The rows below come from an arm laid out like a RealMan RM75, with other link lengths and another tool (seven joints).
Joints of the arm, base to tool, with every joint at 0 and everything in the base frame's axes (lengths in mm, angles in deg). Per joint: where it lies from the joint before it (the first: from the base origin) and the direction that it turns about. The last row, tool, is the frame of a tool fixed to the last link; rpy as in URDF.
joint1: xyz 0 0 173.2 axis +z
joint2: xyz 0 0 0 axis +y
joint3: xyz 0 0 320 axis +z
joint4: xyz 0 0 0 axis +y
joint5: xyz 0 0 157.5 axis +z
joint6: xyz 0 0 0 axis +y
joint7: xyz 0 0 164.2 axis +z
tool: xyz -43 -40 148 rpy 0 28.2 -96.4
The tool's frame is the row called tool.
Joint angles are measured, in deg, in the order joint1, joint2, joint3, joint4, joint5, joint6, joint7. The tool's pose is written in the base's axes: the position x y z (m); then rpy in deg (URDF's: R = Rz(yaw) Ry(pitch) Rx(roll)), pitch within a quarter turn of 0, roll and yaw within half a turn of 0. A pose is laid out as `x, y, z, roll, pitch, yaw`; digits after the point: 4 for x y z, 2 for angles.
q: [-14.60 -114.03 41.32 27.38 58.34 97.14 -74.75]
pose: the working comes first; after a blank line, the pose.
Where each joint sits with the arm in this pose, in the base's axes (m; each line is computed from the numbers above, not from the rounded line before):
joint1: 0.0000 0.0000 0.1732
joint2: 0.0000 0.0000 0.1732
joint3: -0.2828 0.0737 0.0429
joint4: -0.2828 0.0737 0.0429
joint5: -0.4158 0.1577 0.0356
joint6: -0.4158 0.1577 0.0356
joint7: -0.3113 0.2836 0.0210
the tool: -0.2560 0.4253 -0.0258

-0.2560, 0.4253, -0.0258, 91.90, -7.27, 168.12
